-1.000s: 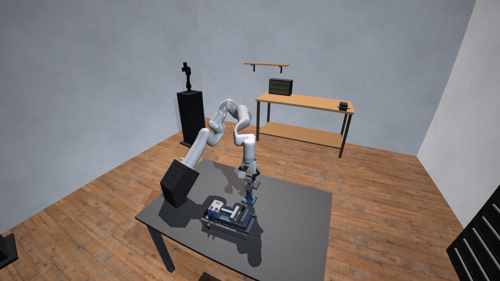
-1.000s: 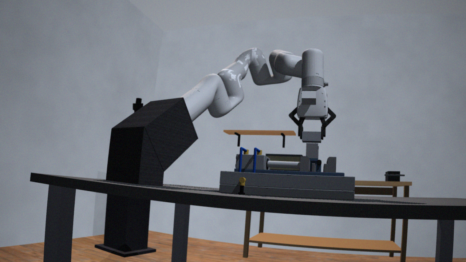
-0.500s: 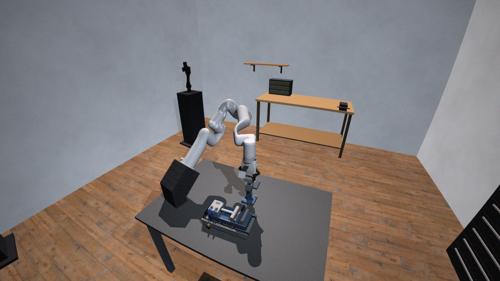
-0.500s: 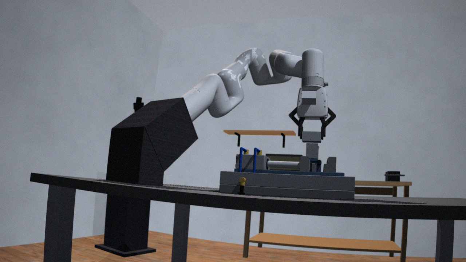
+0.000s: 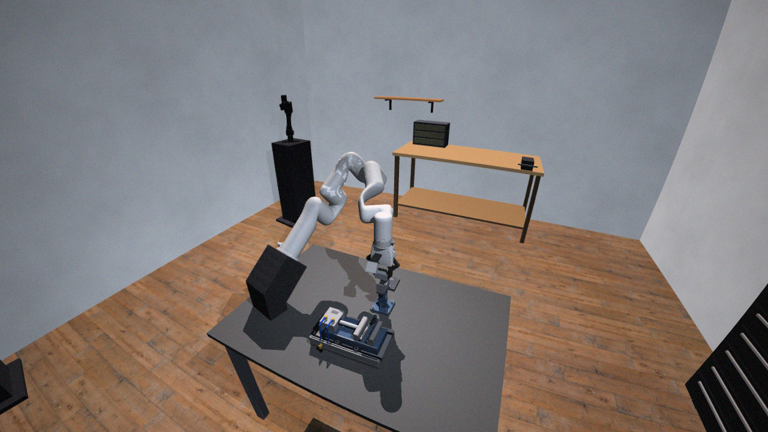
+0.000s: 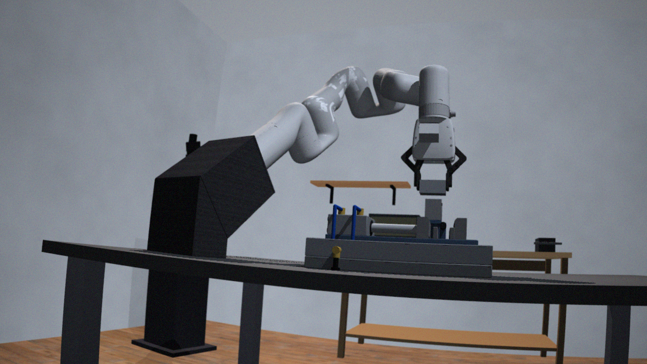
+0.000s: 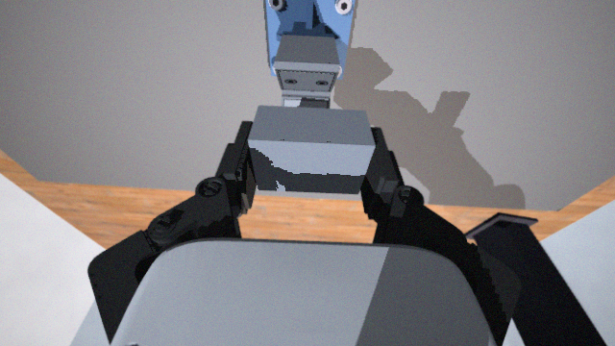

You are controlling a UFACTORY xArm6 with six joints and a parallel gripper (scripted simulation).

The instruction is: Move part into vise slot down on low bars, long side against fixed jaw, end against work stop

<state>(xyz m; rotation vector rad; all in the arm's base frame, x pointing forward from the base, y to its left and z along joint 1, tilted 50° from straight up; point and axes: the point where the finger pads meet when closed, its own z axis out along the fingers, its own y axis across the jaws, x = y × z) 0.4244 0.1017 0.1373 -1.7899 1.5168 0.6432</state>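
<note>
The moving jaw lies 40 mm ahead of my hand, 220 mm to the right of it and 130 mm below it. Round my hand: work stop 70 mm ahead, 170 mm to the right, 110 mm below; part 20 mm below; fixed jaw 100 mm ahead, 210 mm to the right, 130 mm below.
</note>
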